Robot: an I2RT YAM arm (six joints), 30 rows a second.
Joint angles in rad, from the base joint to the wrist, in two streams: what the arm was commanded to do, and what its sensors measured. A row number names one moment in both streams.
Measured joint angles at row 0:
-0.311 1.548 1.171 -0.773 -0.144 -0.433
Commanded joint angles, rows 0 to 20:
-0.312 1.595 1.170 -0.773 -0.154 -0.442
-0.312 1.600 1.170 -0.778 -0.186 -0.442
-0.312 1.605 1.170 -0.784 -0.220 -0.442
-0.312 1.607 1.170 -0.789 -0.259 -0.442
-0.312 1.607 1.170 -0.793 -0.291 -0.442
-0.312 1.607 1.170 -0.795 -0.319 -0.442
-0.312 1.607 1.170 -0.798 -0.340 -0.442
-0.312 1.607 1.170 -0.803 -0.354 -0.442
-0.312 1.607 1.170 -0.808 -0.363 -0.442
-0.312 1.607 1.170 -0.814 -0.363 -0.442
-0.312 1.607 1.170 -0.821 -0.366 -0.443
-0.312 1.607 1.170 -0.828 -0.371 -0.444
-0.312 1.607 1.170 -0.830 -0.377 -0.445
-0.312 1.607 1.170 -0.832 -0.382 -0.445
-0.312 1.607 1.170 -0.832 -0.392 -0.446
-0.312 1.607 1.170 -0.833 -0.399 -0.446
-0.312 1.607 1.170 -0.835 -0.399 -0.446
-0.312 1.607 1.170 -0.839 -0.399 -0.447
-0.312 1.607 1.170 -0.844 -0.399 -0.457
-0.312 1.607 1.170 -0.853 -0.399 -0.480
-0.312 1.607 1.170 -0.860 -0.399 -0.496
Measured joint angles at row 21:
-0.315 1.592 1.171 -0.838 -0.338 -0.437
